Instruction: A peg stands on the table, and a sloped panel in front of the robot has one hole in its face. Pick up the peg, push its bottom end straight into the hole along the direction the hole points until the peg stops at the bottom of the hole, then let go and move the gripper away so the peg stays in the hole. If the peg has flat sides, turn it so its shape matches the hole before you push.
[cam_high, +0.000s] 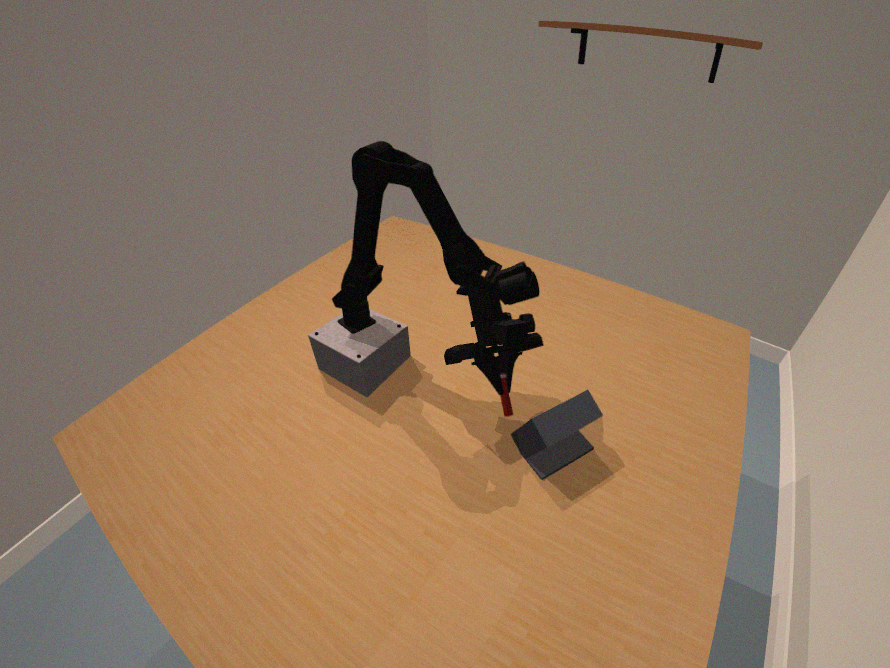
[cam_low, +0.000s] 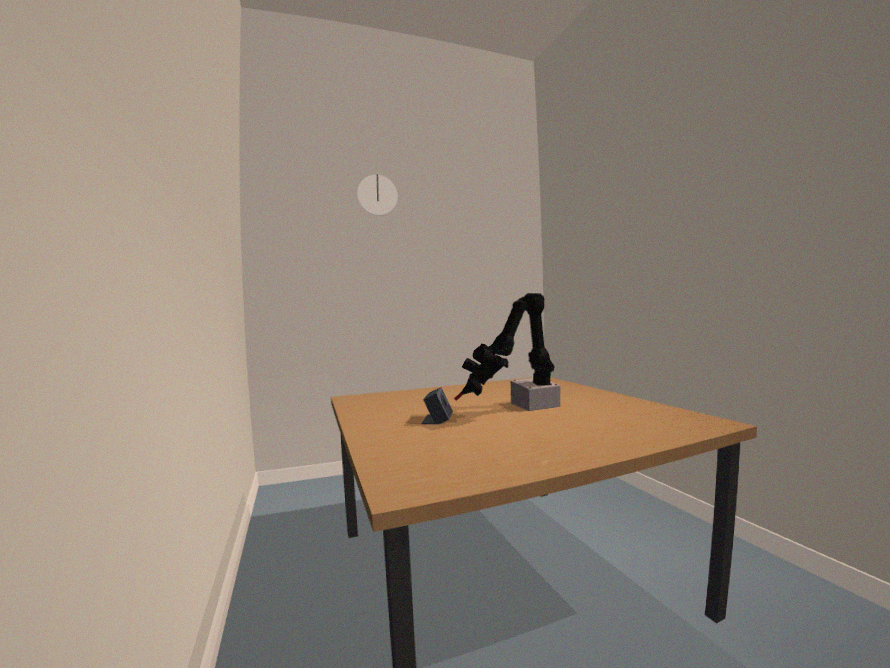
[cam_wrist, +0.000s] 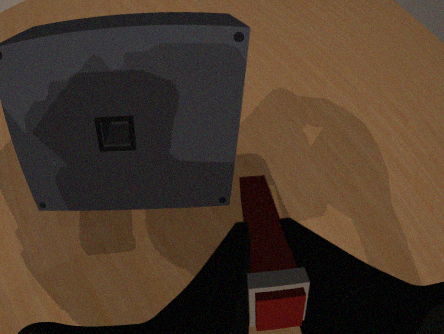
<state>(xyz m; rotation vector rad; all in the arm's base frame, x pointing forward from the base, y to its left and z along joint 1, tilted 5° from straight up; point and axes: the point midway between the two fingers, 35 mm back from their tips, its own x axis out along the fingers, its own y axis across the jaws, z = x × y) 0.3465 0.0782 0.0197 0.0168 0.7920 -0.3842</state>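
My gripper tip is now 10 cm short of the dark grey sloped panel, 3 cm to the right of it and 4 cm above it. Also, from my gripper tip: red square-sided peg 1 cm behind, 1 cm to the left, 1 cm above.
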